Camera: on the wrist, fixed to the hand. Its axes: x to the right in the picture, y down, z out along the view.
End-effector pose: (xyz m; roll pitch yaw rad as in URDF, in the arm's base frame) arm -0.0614 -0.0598 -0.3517 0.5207 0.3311 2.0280
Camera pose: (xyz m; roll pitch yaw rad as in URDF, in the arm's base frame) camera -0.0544 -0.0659 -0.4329 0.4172 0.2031 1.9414
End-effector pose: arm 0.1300 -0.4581 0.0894 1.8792 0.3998 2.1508
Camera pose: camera 0.0606 -0.4928 0.0636 1.7333 0.4516 1.9929
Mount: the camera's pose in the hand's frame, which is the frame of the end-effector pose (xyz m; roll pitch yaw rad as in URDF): 0.0183 -0.0427 -0.0673 -0.0798 -0.1524 -0.0107
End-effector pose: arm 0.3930 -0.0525 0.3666 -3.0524 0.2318 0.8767
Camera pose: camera 0.3867 -0.0029 0.4313 -3.1252 0.3826 0.9026
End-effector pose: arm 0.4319 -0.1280 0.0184 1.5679 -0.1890 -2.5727
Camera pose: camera 0.4462 -0.1986 -0.0203 1.5155 -0.1767 -2.7276
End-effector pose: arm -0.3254 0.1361 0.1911 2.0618 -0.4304 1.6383
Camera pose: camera -0.4060 0.1498 0.1934 2.0333 -0.3457 1.5009
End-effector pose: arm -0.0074 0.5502 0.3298 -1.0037 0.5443 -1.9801
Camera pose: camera -0.0867 0.5676 0.3202 -1.0192 0.4494 -1.8438
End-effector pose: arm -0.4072 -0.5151 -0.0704 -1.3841 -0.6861 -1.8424
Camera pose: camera -0.4773 -0.4909 -0.0360 -1.5915 -0.7155 -1.6461
